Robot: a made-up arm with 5 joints.
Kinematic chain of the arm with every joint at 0, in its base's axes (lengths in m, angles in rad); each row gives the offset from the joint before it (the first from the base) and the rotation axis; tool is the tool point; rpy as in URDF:
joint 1: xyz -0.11 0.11 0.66 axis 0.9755 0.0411 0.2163
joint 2: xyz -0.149 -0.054 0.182 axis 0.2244 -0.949 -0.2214
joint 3: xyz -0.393 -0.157 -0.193 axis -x
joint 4: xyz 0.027 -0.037 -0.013 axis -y
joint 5: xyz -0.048 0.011 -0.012 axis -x
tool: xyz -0.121 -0.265 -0.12 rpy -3.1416 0 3.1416
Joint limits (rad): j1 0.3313..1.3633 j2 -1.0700..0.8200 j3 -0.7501..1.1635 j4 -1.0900..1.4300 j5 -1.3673..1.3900
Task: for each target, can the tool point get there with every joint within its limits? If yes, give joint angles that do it. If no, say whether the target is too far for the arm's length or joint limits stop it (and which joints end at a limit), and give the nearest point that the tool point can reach.
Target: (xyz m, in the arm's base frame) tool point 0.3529 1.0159 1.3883
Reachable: no: too far | nearest point -0.2132 0.4515 0.6865 | short by 1.064 m
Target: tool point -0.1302 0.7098 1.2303
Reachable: no: joint limits stop it (at a limit: joint 1, joint 2, joint 3, joint 5) | nearest point -0.2931 0.4400 0.7393 | short by 0.583 m
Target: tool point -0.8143 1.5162 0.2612
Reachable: no: too far | nearest point -0.5092 0.5905 0.4102 | short by 0.986 m
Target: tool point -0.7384 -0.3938 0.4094
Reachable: yes | joints 0.6433 -0.7662 -0.0980 0.5983 -0.6855
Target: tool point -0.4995 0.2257 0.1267
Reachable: yes | joints 0.8759 0.3355 -0.3650 0.5170 -0.3110
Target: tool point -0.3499 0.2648 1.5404
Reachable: no: joint limits stop it (at a limit: joint 1, joint 2, joint 3, joint 5) | nearest point -0.3837 -0.1450 1.1977 | short by 0.535 m
